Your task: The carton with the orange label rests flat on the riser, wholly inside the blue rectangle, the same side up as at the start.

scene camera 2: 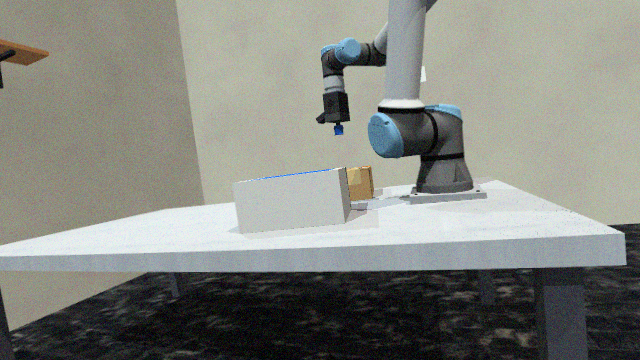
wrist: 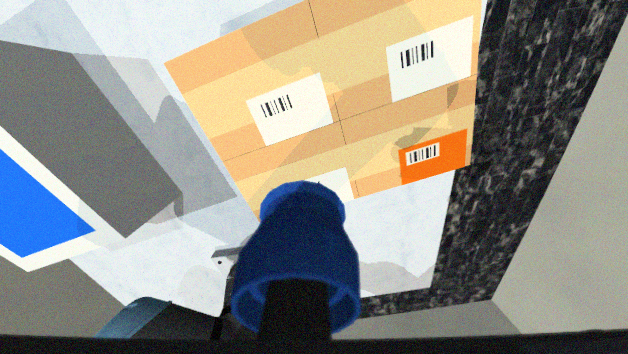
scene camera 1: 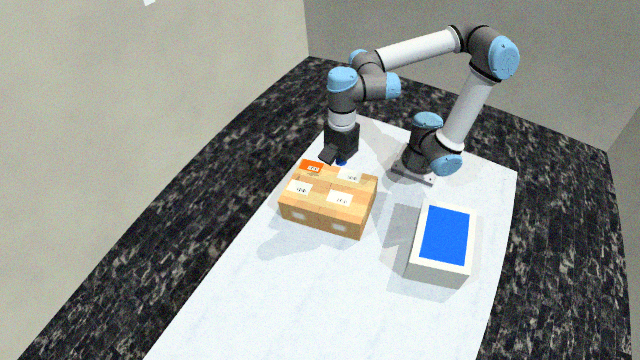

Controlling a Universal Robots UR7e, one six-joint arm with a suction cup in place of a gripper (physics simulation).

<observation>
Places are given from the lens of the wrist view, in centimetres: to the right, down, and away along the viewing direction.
my suction cup point(wrist: 301, 234): 0, 1, 4
white riser point(wrist: 83, 179): -29, 0, 20
The marked spots on the white riser and my suction cup are 33 cm apart.
</observation>
